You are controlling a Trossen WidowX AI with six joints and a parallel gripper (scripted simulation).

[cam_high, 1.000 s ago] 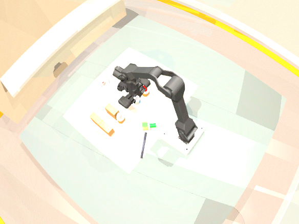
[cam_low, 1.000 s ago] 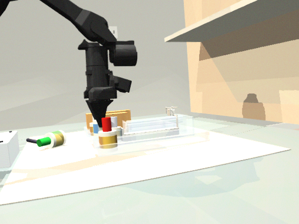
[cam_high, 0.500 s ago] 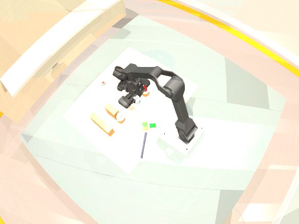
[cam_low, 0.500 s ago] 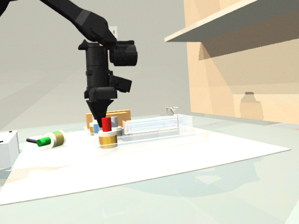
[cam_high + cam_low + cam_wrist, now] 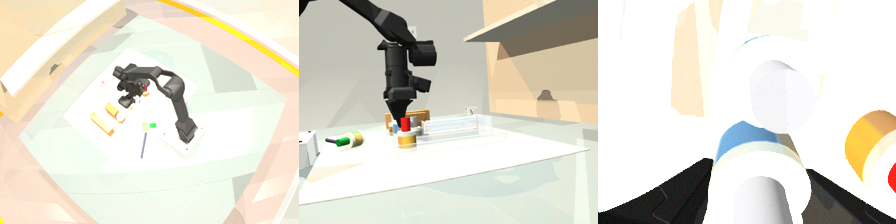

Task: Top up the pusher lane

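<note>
My gripper tip is now 14 cm short of the clear sprung lane, 3 cm to the right of it and 3 cm above it. Also, from my gripper tip: dark rod 18 cm behind, 15 cm to the left, 5 cm below.
</note>
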